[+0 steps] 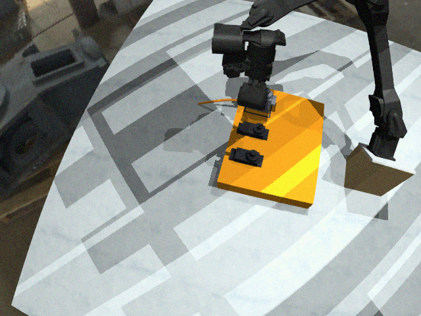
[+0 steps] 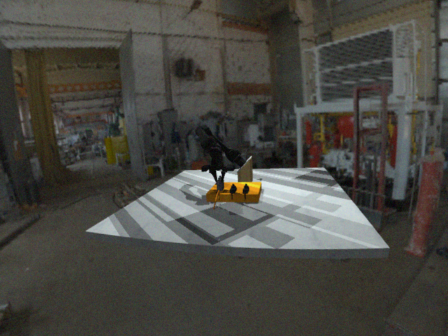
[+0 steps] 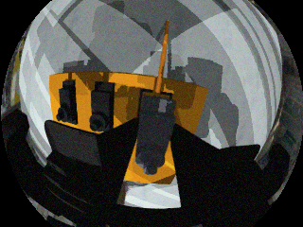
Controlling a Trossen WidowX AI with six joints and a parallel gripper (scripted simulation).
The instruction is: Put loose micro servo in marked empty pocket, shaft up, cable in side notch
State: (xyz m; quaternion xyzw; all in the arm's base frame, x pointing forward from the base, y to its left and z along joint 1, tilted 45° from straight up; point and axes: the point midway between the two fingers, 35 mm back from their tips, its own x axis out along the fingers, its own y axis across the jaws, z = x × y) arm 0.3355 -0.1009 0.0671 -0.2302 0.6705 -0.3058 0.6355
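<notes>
The orange deck is 120 mm behind my gripper tip, 80 mm to the left of it and 80 mm below it.
</notes>
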